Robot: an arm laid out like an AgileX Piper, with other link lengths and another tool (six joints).
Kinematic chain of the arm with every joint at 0, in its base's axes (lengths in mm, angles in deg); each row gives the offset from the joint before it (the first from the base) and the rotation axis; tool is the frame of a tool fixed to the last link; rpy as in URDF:
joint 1: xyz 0 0 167.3 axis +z
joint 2: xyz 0 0 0 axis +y
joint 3: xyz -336.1 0 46 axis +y
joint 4: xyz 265.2 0 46.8 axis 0.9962 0 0.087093
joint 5: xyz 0 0 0 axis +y
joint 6: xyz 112.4 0 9.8 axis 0.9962 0 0.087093
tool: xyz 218 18 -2 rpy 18.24 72.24 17.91
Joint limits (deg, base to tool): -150..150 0..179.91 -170..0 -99.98..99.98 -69.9..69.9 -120..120
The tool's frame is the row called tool.
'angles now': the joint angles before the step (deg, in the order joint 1, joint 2, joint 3, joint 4, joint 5, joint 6). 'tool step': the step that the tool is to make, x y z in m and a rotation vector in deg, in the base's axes. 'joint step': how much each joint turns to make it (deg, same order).
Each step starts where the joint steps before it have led.
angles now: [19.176, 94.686, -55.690, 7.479, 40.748, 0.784]
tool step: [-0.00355, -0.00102, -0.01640, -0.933, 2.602, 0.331]
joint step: [0.000, 3.025, -0.789, 0.000, 0.557, -0.282]
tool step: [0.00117, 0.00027, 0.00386, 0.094, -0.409, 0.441]
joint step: [-0.052, -0.433, -0.268, 0.051, 0.330, -0.502]
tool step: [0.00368, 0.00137, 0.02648, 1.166, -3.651, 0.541]
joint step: [-0.001, -4.488, 0.549, 0.050, 0.159, -0.573]
